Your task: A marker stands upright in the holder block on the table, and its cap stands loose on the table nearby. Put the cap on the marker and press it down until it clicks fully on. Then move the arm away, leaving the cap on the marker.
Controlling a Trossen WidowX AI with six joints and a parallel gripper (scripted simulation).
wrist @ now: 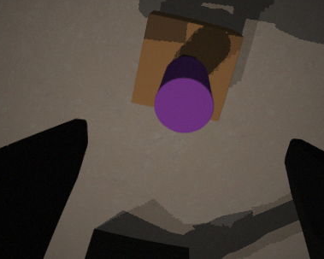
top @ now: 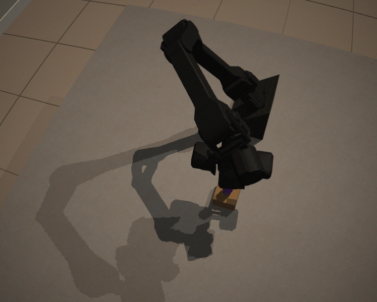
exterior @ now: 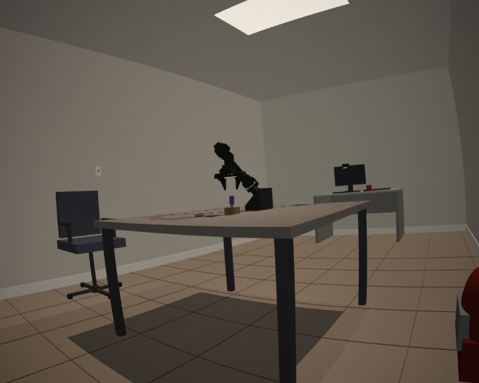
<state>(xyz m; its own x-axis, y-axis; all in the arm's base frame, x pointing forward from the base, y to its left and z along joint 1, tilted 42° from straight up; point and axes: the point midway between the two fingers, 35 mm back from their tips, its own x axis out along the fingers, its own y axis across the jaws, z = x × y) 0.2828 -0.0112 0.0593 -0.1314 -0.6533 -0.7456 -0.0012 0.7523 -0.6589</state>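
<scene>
The purple cap is 6 cm below my gripper tip. Also, from my gripper tip: holder block (12 cm below).
</scene>
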